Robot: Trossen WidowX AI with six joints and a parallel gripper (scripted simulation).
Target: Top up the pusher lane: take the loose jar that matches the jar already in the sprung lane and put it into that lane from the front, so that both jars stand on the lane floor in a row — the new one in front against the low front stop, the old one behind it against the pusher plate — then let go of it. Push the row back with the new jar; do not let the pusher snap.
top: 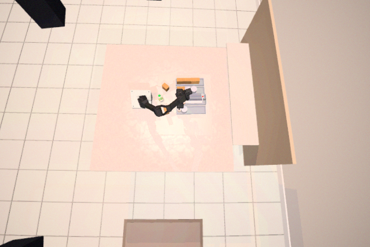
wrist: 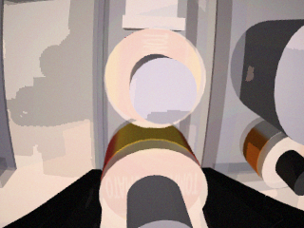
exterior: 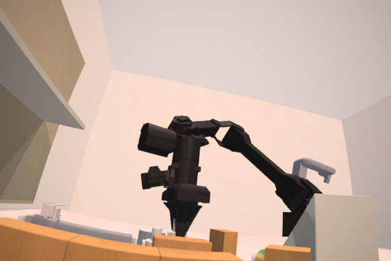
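Right now the grey lane rack is 150 mm ahead of my gripper tip, 30 mm below it and 10 mm to the left of it. Round my gripper tip: white pusher plate: 150 mm ahead, 10 mm to the left.
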